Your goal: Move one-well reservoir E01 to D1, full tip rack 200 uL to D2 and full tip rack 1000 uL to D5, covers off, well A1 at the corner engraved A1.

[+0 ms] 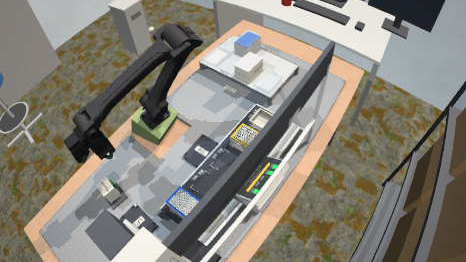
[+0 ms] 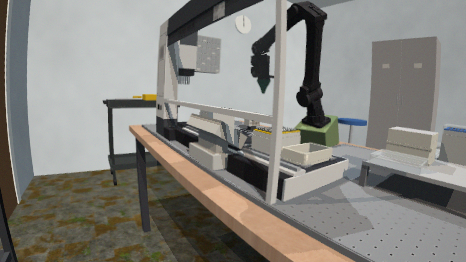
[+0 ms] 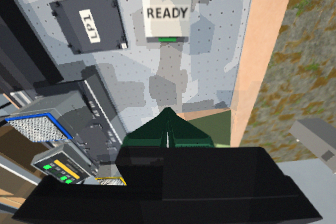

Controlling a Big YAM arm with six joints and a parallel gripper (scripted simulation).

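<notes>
Now: the ready button box 16 cm below my hand and 8 cm to the right of it. From my hand the other things lie so: dark pad labelled LP1: 22 cm below, 17 cm ahead, 9 cm to the right; then white label: 33 cm to the left, 22 cm below, 12 cm ahead; then blue tip rack: 30 cm ahead, 11 cm below, 9 cm to the left.
</notes>
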